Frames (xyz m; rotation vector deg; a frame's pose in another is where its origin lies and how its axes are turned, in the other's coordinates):
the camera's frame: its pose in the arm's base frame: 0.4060 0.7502 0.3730 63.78 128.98 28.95
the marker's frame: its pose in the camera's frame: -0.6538 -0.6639 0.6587 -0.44 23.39 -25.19
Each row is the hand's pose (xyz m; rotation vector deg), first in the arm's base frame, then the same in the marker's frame.
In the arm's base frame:
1: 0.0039 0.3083 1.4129 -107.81 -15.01 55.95
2: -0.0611 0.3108 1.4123 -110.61 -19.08 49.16
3: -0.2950 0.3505 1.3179 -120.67 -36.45 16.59
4: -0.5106 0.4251 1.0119 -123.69 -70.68 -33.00
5: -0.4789 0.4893 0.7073 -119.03 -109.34 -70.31
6: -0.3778 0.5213 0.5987 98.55 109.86 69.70
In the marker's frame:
1: 0.4867 0.9059 -1.6048 102.69 41.82 129.11
2: 0.5460 0.8898 -1.6263 93.96 42.12 129.47
3: 0.7905 0.8175 -1.6125 55.65 40.31 127.09
4: 1.0760 0.6863 -1.3958 7.93 28.83 104.23
5: 1.1357 0.6149 -1.0971 -18.20 6.59 73.86
6: 1.0803 0.6220 -0.9560 -24.57 -10.84 58.32

